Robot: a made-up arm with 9 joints.
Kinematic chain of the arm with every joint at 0, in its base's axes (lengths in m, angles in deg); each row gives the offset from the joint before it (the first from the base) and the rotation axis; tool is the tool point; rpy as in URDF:
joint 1: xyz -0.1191 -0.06 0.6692 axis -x
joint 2: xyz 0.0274 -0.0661 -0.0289 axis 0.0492 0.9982 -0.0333
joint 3: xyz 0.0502 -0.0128 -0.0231 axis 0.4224 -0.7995 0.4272
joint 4: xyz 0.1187 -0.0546 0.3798 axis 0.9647 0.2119 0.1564
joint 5: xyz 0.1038 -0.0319 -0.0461 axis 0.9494 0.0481 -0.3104
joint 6: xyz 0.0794 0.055 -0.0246 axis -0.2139 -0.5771 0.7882
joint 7: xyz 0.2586 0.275 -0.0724 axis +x
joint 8: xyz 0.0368 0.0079 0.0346 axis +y
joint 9: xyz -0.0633 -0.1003 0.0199 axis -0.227 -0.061 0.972
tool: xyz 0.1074 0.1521 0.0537 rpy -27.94 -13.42 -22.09
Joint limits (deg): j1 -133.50..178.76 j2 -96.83..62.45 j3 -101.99..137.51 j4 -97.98..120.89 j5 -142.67..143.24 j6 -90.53..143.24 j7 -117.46..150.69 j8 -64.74..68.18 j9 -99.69..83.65
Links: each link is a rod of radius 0.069 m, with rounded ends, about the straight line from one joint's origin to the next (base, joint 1, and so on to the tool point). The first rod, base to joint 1, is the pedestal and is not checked.
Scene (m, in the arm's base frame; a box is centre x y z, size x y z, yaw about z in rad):
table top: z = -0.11
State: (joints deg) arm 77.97 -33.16 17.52 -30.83 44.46 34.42 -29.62 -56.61 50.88
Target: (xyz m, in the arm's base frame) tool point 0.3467 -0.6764 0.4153
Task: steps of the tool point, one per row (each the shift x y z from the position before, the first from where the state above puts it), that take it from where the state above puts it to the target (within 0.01 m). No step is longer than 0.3 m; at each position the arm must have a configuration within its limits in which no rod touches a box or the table.
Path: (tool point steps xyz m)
1: 0.2537 -0.0731 0.0133
2: 0.2069 -0.1695 -0.0026
3: 0.1252 -0.2397 -0.0230
4: 0.0210 -0.2722 -0.0403
5: -0.0886 -0.2620 -0.0475
6: -0.1852 -0.2125 -0.0389

